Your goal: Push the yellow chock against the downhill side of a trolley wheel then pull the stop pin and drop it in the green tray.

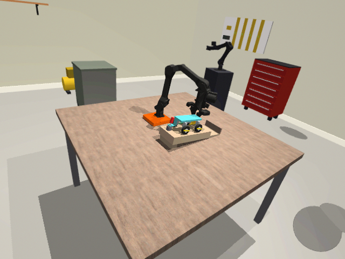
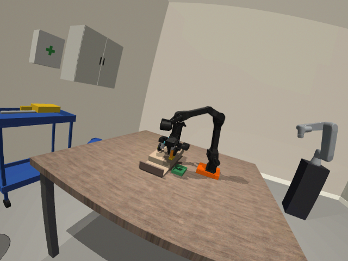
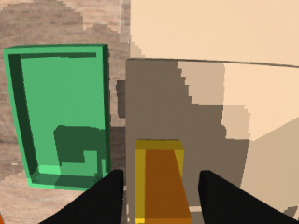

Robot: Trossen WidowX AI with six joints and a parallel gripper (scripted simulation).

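Right now my gripper tip is 20 mm to the left of the yellow chock and 10 mm above it. The rest, counted from my gripper tip: tan ramp: 80 mm ahead, 110 mm to the right, 40 mm below; trolley: 80 mm ahead, 120 mm to the right, 20 mm above; green tray: 70 mm behind, 20 mm to the right, 100 mm below.
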